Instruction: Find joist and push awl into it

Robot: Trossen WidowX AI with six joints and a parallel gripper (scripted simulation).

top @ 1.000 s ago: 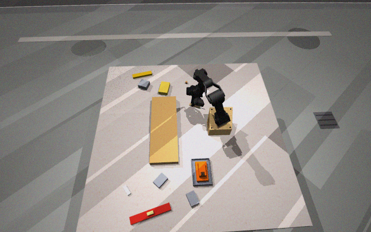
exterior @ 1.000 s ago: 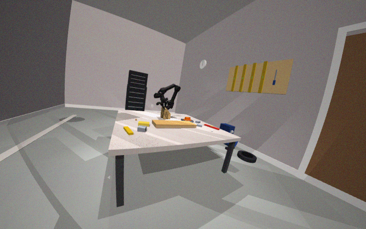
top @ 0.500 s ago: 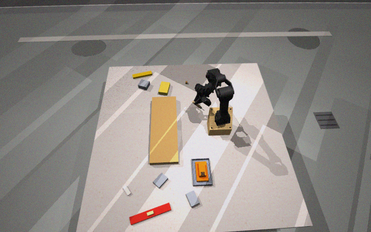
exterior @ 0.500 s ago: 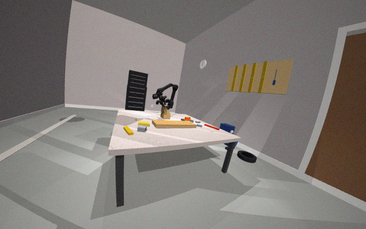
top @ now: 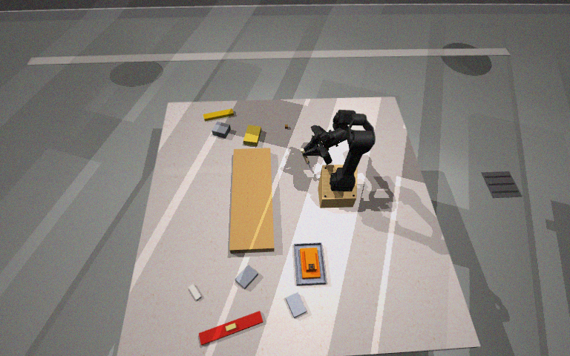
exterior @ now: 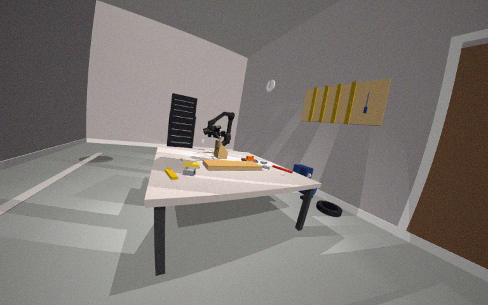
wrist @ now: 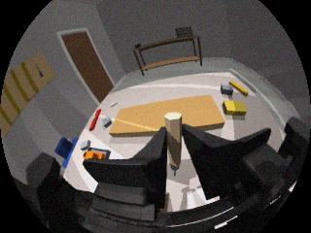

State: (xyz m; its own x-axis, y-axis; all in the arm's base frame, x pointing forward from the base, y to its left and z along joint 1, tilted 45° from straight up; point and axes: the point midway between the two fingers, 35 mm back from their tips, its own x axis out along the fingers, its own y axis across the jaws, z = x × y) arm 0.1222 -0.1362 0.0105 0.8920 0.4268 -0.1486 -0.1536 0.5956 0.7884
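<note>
Now: the awl 2 cm behind my gripper tip and 5 cm below it. Also, from my gripper tip: green square 2 cm behind, 43 cm to the left, 16 cm below; grey tray 1 cm behind, 40 cm to the left, 21 cm below; stud finder 1 cm behind, 41 cm to the left, 18 cm below.
</note>
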